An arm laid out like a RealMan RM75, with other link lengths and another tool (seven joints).
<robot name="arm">
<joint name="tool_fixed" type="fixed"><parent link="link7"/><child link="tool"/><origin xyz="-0.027 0.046 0.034" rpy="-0.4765 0 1.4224"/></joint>
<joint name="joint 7" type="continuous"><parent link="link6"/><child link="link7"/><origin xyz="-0.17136 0 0" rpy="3.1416 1.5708 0"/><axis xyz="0 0 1"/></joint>
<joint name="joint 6" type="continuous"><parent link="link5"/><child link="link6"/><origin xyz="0 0 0" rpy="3.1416 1.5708 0"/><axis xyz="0 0 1"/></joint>
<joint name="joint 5" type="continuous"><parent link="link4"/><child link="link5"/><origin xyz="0 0.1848 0" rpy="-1.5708 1.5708 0"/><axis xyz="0 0 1"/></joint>
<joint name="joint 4" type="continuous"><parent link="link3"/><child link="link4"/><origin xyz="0 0 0" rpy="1.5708 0 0"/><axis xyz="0 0 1"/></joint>
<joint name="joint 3" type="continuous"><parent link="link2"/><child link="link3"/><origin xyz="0 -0.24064 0" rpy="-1.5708 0 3.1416"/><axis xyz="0 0 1"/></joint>
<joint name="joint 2" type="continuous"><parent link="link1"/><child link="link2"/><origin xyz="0 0 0" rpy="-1.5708 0 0"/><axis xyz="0 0 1"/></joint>
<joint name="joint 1" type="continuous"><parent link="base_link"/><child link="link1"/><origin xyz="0 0 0.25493"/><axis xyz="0 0 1"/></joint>
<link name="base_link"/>
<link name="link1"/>
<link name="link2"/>
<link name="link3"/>
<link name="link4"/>
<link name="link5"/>
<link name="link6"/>
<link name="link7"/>
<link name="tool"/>
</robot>
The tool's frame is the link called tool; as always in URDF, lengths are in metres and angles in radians. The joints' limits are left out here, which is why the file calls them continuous.
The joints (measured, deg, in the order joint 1, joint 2, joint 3, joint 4, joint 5, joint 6, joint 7), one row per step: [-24.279, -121.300, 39.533, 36.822, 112.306, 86.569, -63.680]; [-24.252, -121.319, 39.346, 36.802, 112.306, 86.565, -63.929]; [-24.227, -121.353, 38.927, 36.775, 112.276, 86.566, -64.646]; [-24.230, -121.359, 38.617, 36.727, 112.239, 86.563, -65.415]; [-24.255, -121.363, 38.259, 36.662, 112.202, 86.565, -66.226]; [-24.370, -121.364, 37.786, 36.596, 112.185, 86.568, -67.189]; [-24.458, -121.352, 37.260, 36.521, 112.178, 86.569, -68.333]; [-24.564, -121.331, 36.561, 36.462, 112.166, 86.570, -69.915]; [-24.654, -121.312, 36.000, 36.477, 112.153, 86.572, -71.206]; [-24.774, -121.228, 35.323, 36.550, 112.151, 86.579, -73.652]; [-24.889, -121.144, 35.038, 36.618, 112.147, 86.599, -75.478]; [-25.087, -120.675, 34.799, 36.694, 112.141, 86.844, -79.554]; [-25.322, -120.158, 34.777, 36.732, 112.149, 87.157, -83.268]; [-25.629, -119.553, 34.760, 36.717, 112.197, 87.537, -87.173]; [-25.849, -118.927, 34.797, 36.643, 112.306, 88.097, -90.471]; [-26.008, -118.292, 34.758, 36.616, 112.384, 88.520, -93.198]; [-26.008, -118.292, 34.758, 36.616, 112.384, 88.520, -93.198]
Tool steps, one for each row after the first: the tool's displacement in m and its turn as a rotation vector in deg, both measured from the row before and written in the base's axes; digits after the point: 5 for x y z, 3 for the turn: [-0.00022, 0.00045, 0.00050, 0.032, -0.197, 0.342]; [-0.00026, 0.00133, 0.00136, 0.039, -0.522, 0.844]; [-0.00016, 0.00127, 0.00119, -0.061, -0.499, 0.813]; [-0.00011, 0.00143, 0.00133, -0.053, -0.549, 0.853]; [0.00017, 0.00204, 0.00169, -0.038, -0.646, 0.942]; [-0.00013, 0.00220, 0.00196, -0.075, -0.738, 1.143]; [-0.00029, 0.00299, 0.00277, -0.097, -0.996, 1.550]; [-0.00023, 0.00252, 0.00242, -0.047, -0.784, 1.216]; [-0.00059, 0.00393, 0.00375, -0.361, -1.286, 2.116]; [-0.00016, 0.00261, 0.00230, -0.430, -0.876, 1.417]; [-0.00109, 0.00475, 0.00525, -1.307, -1.726, 2.920]; [-0.00078, 0.00401, 0.00450, -1.381, -1.480, 2.467]; [-0.00082, 0.00423, 0.00472, -1.519, -1.520, 2.536]; [-0.00098, 0.00272, 0.00406, -1.497, -1.261, 2.054]; [-0.00157, 0.00268, 0.00429, -1.078, -0.916, 1.774]; [0.00000, 0.00000, 0.00000, 0.000, 0.000, 0.000]
